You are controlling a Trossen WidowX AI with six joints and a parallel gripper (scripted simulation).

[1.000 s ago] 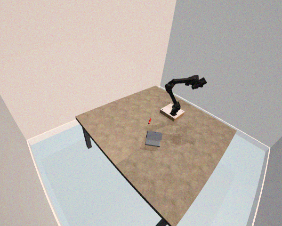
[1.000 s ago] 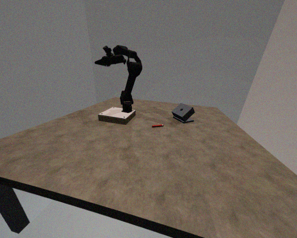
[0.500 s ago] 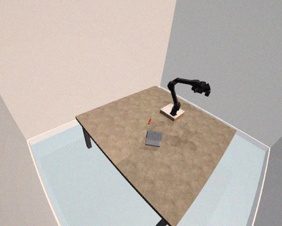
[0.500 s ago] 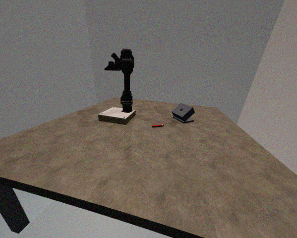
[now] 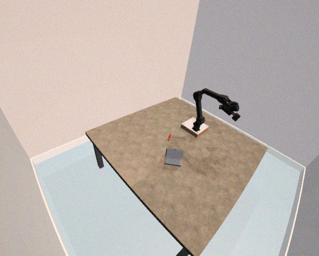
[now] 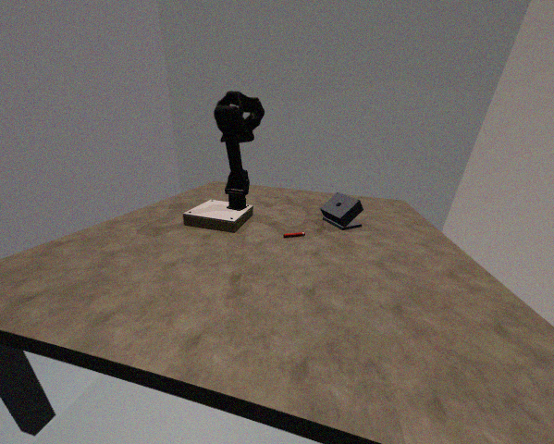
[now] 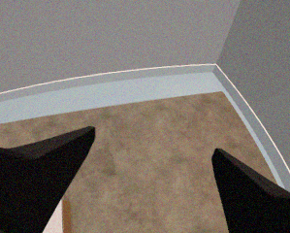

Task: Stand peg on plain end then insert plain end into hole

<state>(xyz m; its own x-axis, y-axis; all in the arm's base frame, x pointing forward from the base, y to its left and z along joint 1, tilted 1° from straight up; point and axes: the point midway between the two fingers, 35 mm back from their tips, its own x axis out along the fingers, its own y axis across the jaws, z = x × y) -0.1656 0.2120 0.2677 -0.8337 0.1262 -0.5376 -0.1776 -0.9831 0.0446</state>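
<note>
Now: the red peg 49 cm ahead of my gripper tip, 29 cm below it and 26 cm to the right of it. Round my gripper tip: grey sloped panel (60 cm ahead, 23 cm below, 5 cm to the right).
</note>
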